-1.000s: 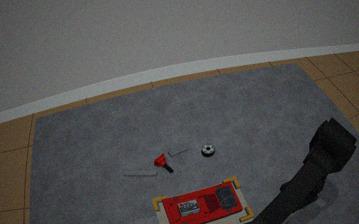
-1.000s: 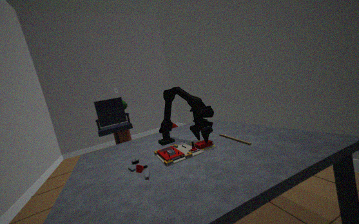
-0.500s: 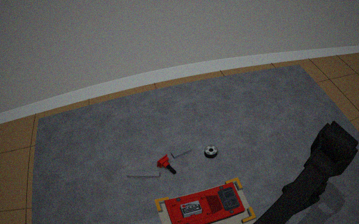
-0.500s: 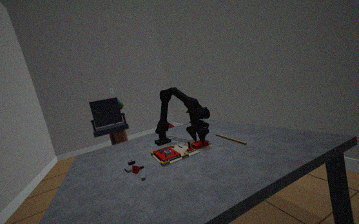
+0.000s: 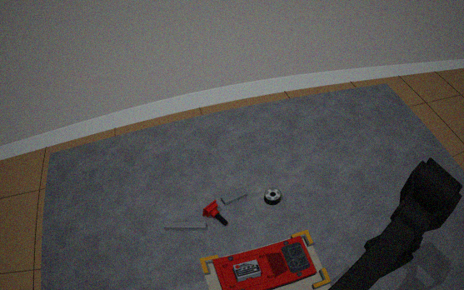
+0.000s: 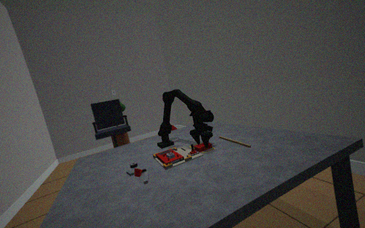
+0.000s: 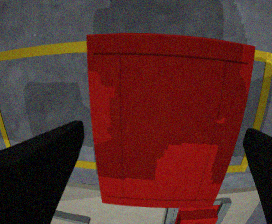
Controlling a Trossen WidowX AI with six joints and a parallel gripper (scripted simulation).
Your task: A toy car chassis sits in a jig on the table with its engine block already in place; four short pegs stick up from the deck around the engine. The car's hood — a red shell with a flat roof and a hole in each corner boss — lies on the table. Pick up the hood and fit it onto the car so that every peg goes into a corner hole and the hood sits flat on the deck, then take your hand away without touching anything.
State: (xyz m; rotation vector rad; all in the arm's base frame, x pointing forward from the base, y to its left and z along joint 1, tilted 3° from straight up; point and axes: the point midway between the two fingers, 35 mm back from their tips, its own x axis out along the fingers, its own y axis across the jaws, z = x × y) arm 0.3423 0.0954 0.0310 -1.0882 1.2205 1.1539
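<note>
My gripper tip is right at the red hood. Also, from my gripper tip: white jig: 4 cm behind, 18 cm to the right; grey engine block: 2 cm behind, 22 cm to the right, 1 cm above; thin wooden stick: 8 cm ahead, 18 cm to the left, 1 cm below.
</note>
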